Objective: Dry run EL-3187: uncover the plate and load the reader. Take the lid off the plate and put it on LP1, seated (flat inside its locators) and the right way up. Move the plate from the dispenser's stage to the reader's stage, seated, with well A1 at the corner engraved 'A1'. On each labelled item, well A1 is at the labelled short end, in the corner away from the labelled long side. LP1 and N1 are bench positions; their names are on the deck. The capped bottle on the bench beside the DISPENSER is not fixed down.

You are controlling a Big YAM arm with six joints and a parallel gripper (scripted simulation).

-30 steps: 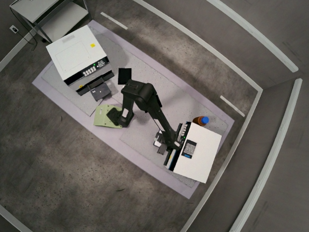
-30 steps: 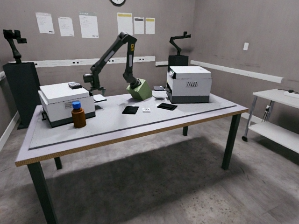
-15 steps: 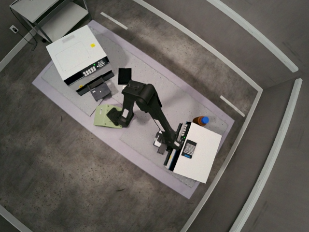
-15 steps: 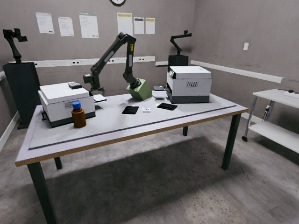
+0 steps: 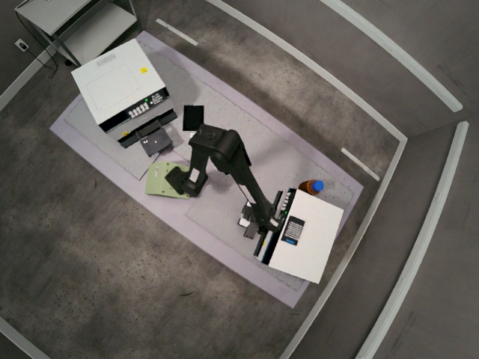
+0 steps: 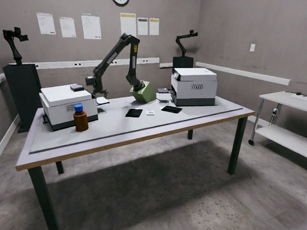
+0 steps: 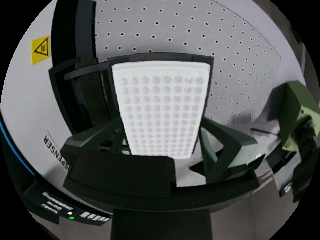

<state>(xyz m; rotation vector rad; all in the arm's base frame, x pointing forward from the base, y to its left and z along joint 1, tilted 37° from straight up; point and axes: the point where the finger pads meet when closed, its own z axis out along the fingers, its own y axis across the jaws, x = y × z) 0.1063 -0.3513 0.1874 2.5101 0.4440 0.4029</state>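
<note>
The white well plate is right at my hand. Round my hand: black pad 20 cm ahead, 25 cm to the left, 9 cm below; white label 17 cm ahead, 53 cm to the left, 9 cm below; brown capped bottle 33 cm ahead, 18 cm to the right, 2 cm above.
</note>
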